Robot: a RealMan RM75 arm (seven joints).
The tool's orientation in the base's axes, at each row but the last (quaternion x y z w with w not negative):
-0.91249, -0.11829, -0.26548, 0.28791
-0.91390, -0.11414, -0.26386, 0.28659
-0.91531, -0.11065, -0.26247, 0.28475
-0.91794, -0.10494, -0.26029, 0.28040
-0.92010, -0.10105, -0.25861, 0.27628
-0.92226, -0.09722, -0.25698, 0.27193
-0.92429, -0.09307, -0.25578, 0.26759
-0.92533, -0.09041, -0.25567, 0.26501
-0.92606, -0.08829, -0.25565, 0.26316
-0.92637, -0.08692, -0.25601, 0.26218
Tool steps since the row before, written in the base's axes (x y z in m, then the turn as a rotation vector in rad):
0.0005, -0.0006, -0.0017, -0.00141, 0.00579, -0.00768
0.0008, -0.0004, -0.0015, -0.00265, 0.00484, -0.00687
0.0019, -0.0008, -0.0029, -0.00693, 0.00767, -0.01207
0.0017, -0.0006, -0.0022, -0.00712, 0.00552, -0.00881
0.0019, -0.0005, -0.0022, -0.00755, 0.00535, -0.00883
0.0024, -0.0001, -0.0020, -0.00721, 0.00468, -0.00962
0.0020, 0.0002, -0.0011, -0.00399, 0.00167, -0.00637
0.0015, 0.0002, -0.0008, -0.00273, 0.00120, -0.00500
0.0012, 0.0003, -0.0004, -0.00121, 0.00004, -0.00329
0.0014, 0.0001, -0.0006, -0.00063, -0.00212, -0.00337
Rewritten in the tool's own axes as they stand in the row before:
-0.0006, 0.0015, 0.0010, -0.00505, -0.00164, 0.00814
-0.0002, 0.0013, 0.0011, -0.00570, -0.00169, 0.00651
0.0000, 0.0027, 0.0024, -0.01196, -0.00309, 0.01000
0.0002, 0.0021, 0.0019, -0.01047, -0.00289, 0.00639
0.0004, 0.0020, 0.0021, -0.01085, -0.00288, 0.00613
0.0010, 0.0018, 0.0024, -0.01100, -0.00186, 0.00647
0.0011, 0.0009, 0.0018, -0.00667, 0.00021, 0.00384
0.0009, 0.0006, 0.0013, -0.00490, 0.00038, 0.00313
0.0008, 0.0003, 0.0010, -0.00274, 0.00106, 0.00191
0.0009, 0.0006, 0.0011, -0.00235, 0.00310, 0.00107

